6 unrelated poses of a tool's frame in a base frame.
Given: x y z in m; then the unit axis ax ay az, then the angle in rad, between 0 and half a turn.
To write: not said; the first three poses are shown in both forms.
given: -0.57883 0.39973 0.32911 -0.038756 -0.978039 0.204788 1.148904
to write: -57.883 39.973 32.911 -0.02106 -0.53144 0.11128 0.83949
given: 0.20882 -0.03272 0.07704 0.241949 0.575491 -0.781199 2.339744
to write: 20.882 -3.272 7.704 0.22276 0.52985 -0.71925 0.39027
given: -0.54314 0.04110 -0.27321 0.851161 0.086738 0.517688 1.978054
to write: -54.314 4.110 -27.321 0.71114 0.07247 0.43252 0.54950
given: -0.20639 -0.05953 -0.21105 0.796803 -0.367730 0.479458 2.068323
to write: -20.639 -5.953 -21.105 0.68480 -0.31604 0.41206 0.51125
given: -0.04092 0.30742 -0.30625 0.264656 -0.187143 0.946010 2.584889
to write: -4.092 30.742 -30.625 0.25447 -0.17994 0.90960 0.27477
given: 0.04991 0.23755 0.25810 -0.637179 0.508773 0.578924 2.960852
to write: 4.991 23.755 25.810 -0.63458 0.50670 0.57656 0.09025
